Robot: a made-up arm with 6 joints. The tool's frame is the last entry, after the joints. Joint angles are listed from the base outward.
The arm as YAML. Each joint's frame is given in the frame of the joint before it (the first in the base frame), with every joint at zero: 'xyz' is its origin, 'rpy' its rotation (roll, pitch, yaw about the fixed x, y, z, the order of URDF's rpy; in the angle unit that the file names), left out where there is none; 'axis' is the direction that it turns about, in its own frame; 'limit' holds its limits. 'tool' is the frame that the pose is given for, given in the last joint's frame.
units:
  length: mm
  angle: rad
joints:
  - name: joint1
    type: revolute
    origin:
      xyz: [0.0, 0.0, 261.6]
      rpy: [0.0, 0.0, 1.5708]
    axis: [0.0, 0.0, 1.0]
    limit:
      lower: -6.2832
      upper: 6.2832
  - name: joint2
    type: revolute
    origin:
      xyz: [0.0, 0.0, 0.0]
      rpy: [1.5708, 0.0, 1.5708]
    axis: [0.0, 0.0, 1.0]
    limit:
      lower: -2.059
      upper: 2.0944
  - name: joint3
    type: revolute
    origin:
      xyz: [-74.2, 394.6, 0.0]
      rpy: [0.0, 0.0, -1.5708]
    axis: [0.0, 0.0, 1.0]
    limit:
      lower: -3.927
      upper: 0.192
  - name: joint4
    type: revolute
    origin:
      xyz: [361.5, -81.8, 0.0]
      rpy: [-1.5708, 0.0, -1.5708]
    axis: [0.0, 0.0, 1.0]
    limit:
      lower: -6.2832
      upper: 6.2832
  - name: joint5
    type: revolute
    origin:
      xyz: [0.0, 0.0, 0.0]
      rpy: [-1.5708, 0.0, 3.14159]
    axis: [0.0, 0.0, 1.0]
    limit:
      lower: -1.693
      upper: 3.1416
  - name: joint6
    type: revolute
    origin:
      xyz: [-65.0, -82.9, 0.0]
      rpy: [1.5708, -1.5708, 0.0]
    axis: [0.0, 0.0, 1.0]
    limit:
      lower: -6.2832
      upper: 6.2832
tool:
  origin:
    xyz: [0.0, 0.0, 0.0]
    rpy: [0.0, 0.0, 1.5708]
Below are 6 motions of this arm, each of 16 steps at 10 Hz.
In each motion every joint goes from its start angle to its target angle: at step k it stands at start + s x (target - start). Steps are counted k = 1, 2, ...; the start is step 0. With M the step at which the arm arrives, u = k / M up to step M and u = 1 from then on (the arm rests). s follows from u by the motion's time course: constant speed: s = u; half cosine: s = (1 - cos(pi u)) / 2; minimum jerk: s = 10 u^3 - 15 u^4 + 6 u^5.
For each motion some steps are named. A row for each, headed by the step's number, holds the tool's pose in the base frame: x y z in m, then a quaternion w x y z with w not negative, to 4 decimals.
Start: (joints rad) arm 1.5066 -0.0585 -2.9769 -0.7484 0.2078 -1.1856
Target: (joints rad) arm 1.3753 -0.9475 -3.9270 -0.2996 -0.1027 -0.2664
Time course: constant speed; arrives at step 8
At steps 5, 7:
5: -0.1190 -0.6105 0.7311 0.1511 0.1521 0.4689 -0.8568
7: -0.1473 -0.6768 0.4637 0.2211 0.3487 0.6119 -0.6746

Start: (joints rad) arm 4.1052 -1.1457 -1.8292 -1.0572 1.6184 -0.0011
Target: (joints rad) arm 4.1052 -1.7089 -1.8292 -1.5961 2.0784 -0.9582
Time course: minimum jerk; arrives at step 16
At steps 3, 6, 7, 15, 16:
3: 0.1177 0.3045 0.9050 0.6504 0.0148 -0.7529 -0.0998
6: 0.1594 0.3815 0.8501 0.6198 0.0122 -0.7672 -0.1647
7: 0.1786 0.4163 0.8193 0.6004 0.0117 -0.7769 -0.1892
15: 0.2709 0.5722 0.5978 0.4666 0.0387 -0.8523 -0.2331
16: 0.2711 0.5726 0.5968 0.4661 0.0389 -0.8526 -0.2330

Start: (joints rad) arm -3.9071 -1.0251 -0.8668 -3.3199 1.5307 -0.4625
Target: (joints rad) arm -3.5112 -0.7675 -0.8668 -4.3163 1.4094 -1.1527
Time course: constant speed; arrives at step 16
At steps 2, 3, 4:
2: -0.0746 0.0336 0.8130 0.6012 0.1024 -0.1577 0.7767
3: -0.0859 0.0347 0.8097 0.6096 0.0940 -0.1839 0.7653
4: -0.0973 0.0353 0.8061 0.6169 0.0876 -0.2107 0.7532

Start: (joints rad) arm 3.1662 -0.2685 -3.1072 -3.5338 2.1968 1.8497
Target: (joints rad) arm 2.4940 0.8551 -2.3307 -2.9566 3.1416 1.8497
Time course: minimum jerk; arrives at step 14
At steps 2, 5, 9, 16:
2: 0.2680 -0.0365 0.9853 0.2225 -0.4280 0.8265 -0.2902
5: 0.0166 -0.0282 1.0297 0.3215 -0.3790 0.8069 -0.3191
9: -0.4357 0.2319 0.8121 0.4066 -0.3148 0.6862 -0.5145
16: -0.5013 0.3942 0.5831 0.3603 -0.2710 0.6157 -0.6463

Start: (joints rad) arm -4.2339 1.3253 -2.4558 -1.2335 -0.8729 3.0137
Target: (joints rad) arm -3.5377 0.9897 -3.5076 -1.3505 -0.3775 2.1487
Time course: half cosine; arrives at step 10
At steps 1, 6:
1: -0.4598 0.6415 0.2509 0.4690 -0.6421 -0.3197 0.5153
6: -0.6141 0.3354 0.6476 0.7958 -0.2041 -0.4539 0.3451

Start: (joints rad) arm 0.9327 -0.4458 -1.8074 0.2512 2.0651 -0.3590
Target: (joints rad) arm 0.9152 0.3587 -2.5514 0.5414 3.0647 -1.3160
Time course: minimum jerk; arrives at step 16
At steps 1, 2, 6, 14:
1: 0.1005 0.1790 0.8743 0.1261 -0.7462 -0.6511 -0.0588
2: 0.1022 0.1820 0.8742 0.1248 -0.7411 -0.6576 -0.0524
6: 0.1351 0.2372 0.8657 0.1149 -0.6278 -0.7667 0.0694
14: 0.2288 0.3584 0.7898 0.2059 -0.1858 -0.8879 0.3671

